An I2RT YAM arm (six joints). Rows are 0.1 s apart.
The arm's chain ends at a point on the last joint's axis. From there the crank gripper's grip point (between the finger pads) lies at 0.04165 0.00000 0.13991 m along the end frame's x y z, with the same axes.
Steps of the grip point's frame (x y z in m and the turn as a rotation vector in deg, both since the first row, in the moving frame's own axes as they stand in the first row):
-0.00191, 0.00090, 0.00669, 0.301, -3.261, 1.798
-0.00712, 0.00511, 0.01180, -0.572, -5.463, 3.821
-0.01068, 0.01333, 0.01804, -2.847, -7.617, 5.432
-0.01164, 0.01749, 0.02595, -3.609, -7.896, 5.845
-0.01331, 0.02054, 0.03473, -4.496, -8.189, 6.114
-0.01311, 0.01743, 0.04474, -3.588, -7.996, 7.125
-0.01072, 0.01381, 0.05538, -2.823, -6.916, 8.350
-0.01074, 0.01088, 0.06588, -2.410, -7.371, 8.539
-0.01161, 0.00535, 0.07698, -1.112, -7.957, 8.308
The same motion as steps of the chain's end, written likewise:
0.00612, 0.00046, 0.00455, 0.301, -3.261, 1.798
0.00652, 0.00137, 0.00849, -0.572, -5.463, 3.821
0.00871, 0.00322, 0.01403, -2.847, -7.617, 5.432
0.00859, 0.00530, 0.02198, -3.609, -7.896, 5.845
0.00780, 0.00604, 0.03084, -4.496, -8.189, 6.114
0.00756, 0.00461, 0.04076, -3.588, -7.996, 7.125
0.00730, 0.00203, 0.05172, -2.823, -6.916, 8.350
0.00838, 0.00009, 0.06197, -2.410, -7.371, 8.539
0.00872, -0.00200, 0.07266, -1.112, -7.957, 8.308

